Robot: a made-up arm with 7 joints.
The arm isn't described. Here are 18 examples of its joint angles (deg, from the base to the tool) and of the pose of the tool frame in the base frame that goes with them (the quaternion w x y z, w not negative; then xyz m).
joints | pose
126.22 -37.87 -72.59 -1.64 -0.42 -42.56 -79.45 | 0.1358 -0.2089 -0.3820 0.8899 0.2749 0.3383 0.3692
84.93 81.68 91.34 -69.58 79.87 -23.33 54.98 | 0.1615 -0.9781 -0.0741 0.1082 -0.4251 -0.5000 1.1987
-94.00 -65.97 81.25 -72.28 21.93 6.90 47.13 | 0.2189 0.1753 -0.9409 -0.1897 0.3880 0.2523 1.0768
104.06 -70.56 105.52 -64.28 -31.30 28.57 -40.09 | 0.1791 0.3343 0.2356 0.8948 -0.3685 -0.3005 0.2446
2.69 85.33 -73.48 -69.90 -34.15 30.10 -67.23 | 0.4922 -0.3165 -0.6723 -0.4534 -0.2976 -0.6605 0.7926
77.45 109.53 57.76 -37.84 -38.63 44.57 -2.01 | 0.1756 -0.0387 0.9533 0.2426 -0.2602 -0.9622 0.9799
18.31 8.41 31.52 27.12 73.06 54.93 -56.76 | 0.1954 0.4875 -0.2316 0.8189 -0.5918 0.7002 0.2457
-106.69 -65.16 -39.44 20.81 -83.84 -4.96 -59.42 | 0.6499 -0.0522 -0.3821 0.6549 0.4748 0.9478 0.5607
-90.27 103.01 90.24 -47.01 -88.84 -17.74 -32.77 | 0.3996 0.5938 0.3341 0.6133 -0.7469 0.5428 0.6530
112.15 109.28 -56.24 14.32 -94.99 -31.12 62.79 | 0.5774 0.4981 0.3669 -0.5328 -0.1871 0.4691 0.7454
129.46 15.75 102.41 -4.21 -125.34 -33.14 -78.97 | 0.2334 -0.8052 -0.2866 -0.4636 -0.1145 -0.7290 1.4341
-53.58 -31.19 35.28 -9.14 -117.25 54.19 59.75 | 0.4650 0.8421 -0.2723 0.0229 -0.4937 1.0854 0.6874
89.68 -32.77 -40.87 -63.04 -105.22 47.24 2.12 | 0.7356 0.5758 0.0852 0.3465 -0.0942 -0.1004 -0.1520
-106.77 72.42 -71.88 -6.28 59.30 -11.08 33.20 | 0.3779 -0.0308 -0.3624 -0.8514 0.2240 0.0231 0.0742
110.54 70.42 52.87 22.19 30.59 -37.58 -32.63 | 0.0249 -0.5072 -0.3743 -0.7759 -0.8326 -0.4683 0.3879
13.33 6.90 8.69 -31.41 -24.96 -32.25 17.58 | 0.1047 -0.0147 0.8542 -0.5091 -0.2824 0.4350 0.8602
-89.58 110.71 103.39 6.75 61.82 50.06 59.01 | 0.3739 0.9010 0.1013 0.1953 -0.7995 0.4063 1.2131
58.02 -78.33 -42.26 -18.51 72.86 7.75 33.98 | 0.2235 0.2665 0.0774 -0.9344 0.5141 0.0618 0.1081
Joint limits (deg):
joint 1: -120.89..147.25
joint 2: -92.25..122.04
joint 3: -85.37..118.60
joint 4: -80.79..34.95
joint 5: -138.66..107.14
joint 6: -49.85..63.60
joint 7: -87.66..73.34
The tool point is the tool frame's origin. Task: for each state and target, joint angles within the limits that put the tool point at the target. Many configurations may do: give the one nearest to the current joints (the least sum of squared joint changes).
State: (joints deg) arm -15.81 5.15 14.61 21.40 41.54 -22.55 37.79
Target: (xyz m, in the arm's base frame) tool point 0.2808 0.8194 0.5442
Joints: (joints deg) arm -28.26 5.04 -1.65 22.69 43.58 -22.87 36.89
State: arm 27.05 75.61 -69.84 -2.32 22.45 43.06 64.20
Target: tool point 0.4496 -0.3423 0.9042
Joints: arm 41.80 109.47 -64.86 -13.74 22.00 41.42 62.65
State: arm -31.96 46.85 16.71 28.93 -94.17 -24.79 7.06
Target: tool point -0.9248 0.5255 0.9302
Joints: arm -31.34 53.46 56.25 18.52 -96.41 -8.98 -2.62
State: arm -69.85 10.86 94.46 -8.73 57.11 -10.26 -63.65
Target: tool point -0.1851 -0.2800 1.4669
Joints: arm -101.16 26.37 75.13 -28.89 50.79 -1.39 -63.91
